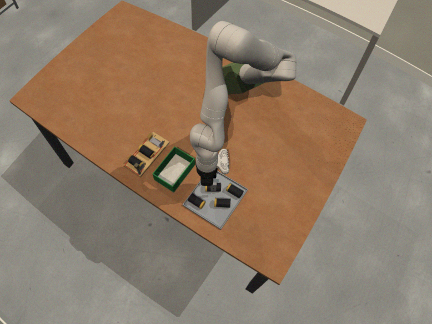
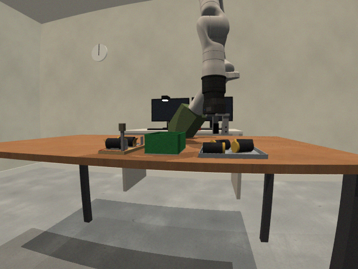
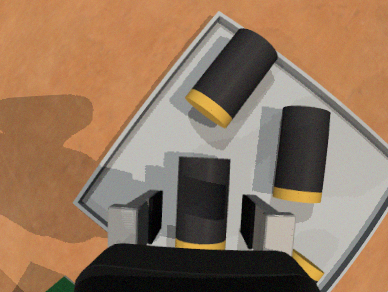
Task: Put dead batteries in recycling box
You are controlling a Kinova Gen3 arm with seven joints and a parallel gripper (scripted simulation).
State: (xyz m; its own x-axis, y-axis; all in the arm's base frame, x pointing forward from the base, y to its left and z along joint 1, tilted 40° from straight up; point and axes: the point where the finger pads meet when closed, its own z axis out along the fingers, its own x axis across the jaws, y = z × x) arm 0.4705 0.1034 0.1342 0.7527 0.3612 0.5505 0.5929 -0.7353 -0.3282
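Now: hand 2 cm short of the grey tray, 3 cm to the right of it and 7 cm above it. From my hand the other things lie so: green recycling box (4 cm ahead, 17 cm to the right, 6 cm below).
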